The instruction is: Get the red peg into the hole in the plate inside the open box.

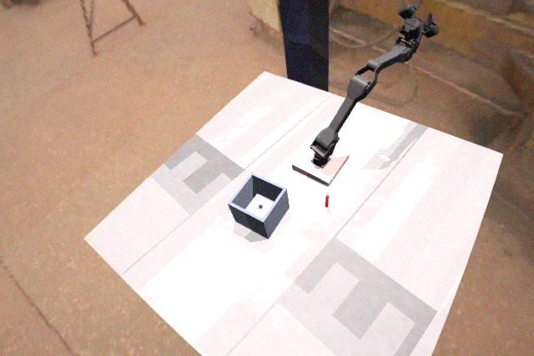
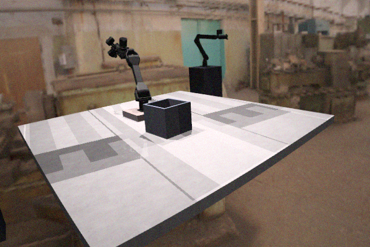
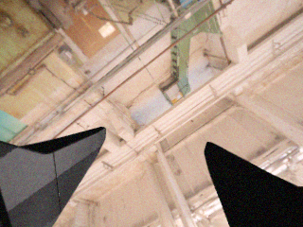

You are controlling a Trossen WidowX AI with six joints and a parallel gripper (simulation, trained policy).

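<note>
Right now my gripper tip is 82 cm short of the red peg, 41 cm above it and 7 cm to the right of it.
</note>
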